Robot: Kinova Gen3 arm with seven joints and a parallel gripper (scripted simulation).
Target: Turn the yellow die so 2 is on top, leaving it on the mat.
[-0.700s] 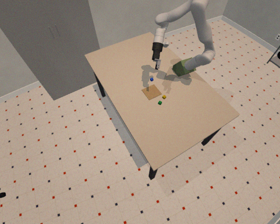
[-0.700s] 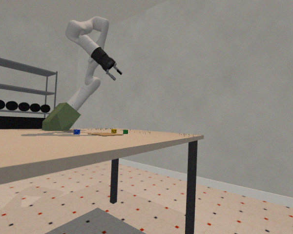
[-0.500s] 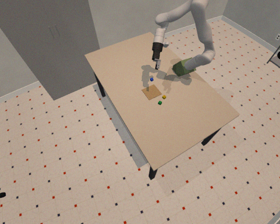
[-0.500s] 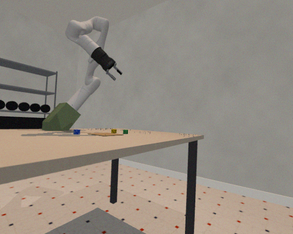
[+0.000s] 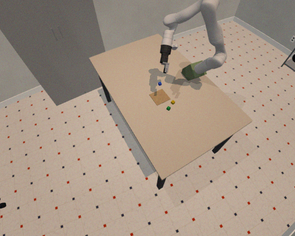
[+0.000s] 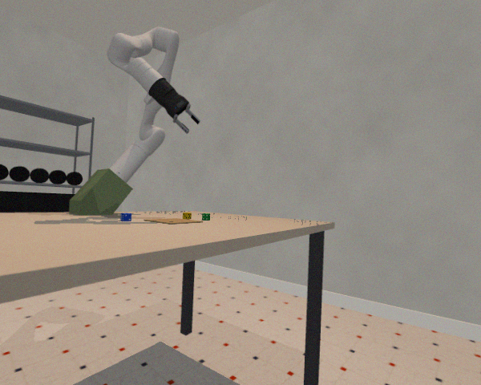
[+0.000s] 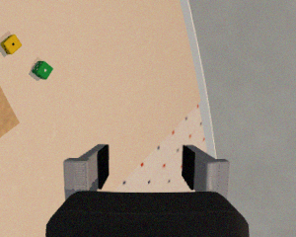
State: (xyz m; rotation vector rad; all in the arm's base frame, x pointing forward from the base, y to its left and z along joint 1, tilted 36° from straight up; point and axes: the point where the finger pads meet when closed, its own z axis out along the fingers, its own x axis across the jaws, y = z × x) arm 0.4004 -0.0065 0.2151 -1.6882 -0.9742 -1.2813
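Right now the blue die is 50 mm behind my hand, 190 mm to the right of it and 340 mm below it. Also, from my hand: brown mat (10 mm ahead, 50 mm to the right, 350 mm below); yellow die (70 mm behind, 50 mm to the left, 340 mm below); green die (10 mm behind, 100 mm to the left, 340 mm below).
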